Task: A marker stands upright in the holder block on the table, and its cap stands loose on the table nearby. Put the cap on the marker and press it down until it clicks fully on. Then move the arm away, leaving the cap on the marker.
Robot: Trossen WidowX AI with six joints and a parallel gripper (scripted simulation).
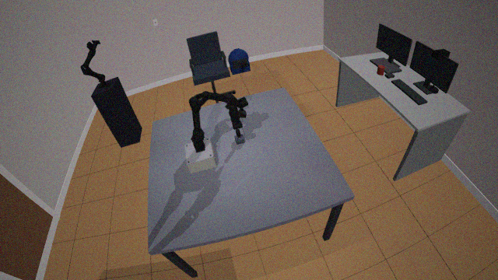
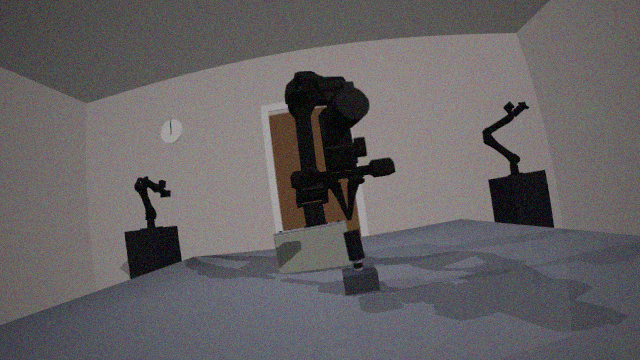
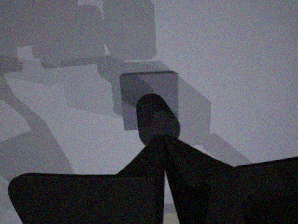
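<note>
Right now the dark marker cap is 50 mm below my gripper tip. Round my gripper tip: holder block (110 mm below).
</note>
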